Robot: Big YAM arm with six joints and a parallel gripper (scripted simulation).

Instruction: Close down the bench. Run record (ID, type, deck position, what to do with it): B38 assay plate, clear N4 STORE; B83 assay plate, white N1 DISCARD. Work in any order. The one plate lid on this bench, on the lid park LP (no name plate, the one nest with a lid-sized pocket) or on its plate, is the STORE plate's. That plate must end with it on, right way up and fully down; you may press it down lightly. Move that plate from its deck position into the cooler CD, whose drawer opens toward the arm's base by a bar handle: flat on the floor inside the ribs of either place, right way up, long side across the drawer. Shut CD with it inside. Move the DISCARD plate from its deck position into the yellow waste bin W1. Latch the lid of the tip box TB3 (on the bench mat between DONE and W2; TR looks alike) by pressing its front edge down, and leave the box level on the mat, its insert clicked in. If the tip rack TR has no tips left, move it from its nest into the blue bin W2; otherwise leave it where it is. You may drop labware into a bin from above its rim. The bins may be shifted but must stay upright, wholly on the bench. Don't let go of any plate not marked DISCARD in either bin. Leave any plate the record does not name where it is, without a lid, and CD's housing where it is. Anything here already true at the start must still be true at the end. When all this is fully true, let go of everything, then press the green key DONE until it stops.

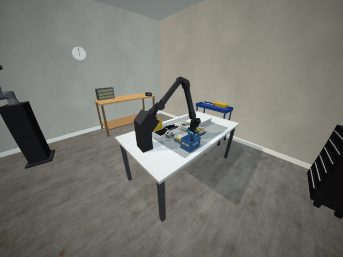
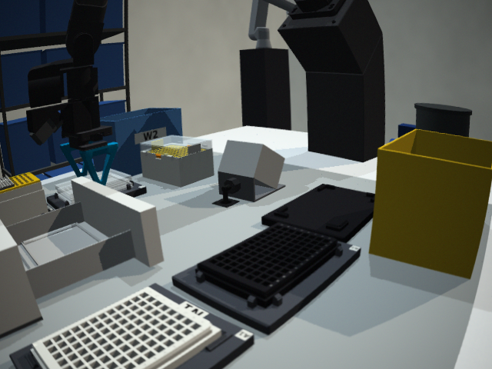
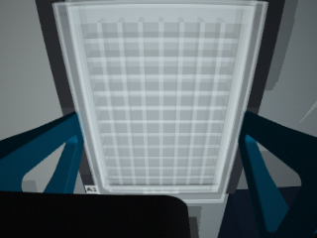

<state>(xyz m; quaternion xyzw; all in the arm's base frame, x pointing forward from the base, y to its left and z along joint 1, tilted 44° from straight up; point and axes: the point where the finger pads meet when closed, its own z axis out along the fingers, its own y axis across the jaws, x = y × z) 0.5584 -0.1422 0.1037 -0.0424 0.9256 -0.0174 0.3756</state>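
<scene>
Now: the clear plate lid right at my hand. Also, from my hand: tip rack TR: 160 mm ahead, 20 mm to the left, 20 mm above; then tip box TB3: 180 mm behind, 10 mm to the left, 10 mm above; then clear plate: 20 mm below.
</scene>
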